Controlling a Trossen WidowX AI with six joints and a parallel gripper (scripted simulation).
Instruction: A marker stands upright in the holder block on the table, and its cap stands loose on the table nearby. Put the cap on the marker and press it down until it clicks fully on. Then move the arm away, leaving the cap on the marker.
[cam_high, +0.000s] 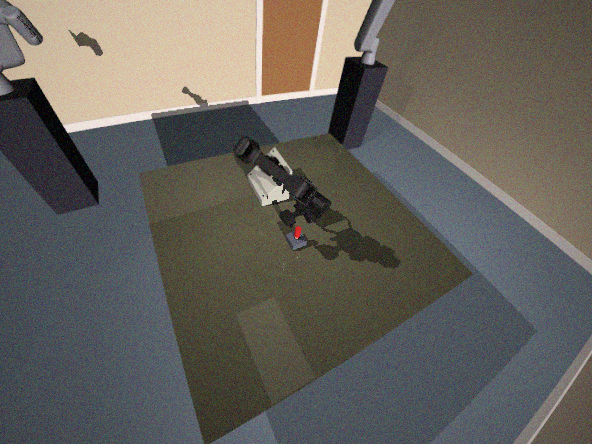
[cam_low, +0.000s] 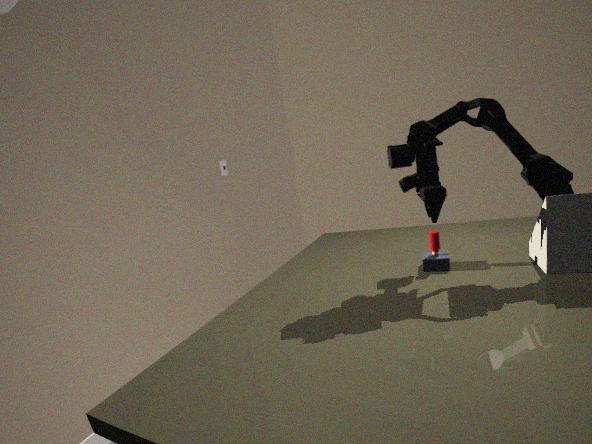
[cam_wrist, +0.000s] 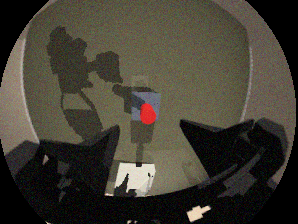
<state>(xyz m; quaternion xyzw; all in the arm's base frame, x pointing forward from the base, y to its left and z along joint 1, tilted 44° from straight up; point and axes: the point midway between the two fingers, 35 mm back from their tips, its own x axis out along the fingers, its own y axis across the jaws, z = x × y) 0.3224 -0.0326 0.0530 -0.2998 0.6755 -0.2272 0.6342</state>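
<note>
The red cap is 6 cm below my gripper tip. The rest, counted from my gripper tip: grey holder block 12 cm below.
</note>
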